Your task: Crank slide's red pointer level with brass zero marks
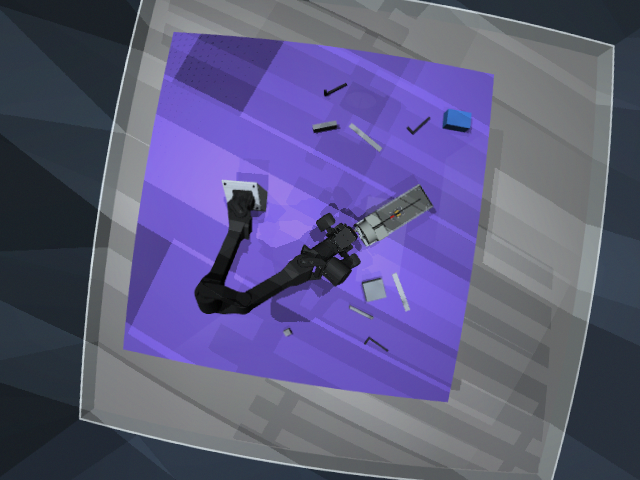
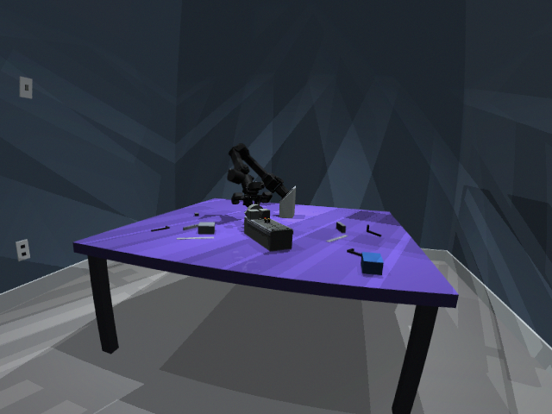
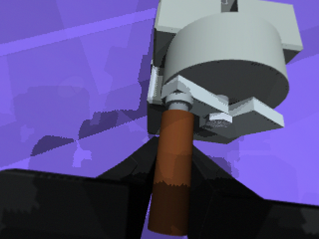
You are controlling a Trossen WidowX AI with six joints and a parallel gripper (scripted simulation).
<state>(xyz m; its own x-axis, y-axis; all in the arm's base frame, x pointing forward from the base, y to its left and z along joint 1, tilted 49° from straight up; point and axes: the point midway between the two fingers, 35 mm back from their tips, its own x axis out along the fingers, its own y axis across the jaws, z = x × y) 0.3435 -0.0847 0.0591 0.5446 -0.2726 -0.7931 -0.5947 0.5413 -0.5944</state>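
Right now my gripper tip is 130 mm short of the red pointer and 60 mm to the right of it. The rest, counted from my gripper tip: dark block (120 mm behind, 380 mm to the left, 60 mm below); then brown crank handle (10 mm behind, 10 mm to the right, 30 mm above); then grey block (100 mm ahead, 200 mm to the right, 60 mm below).
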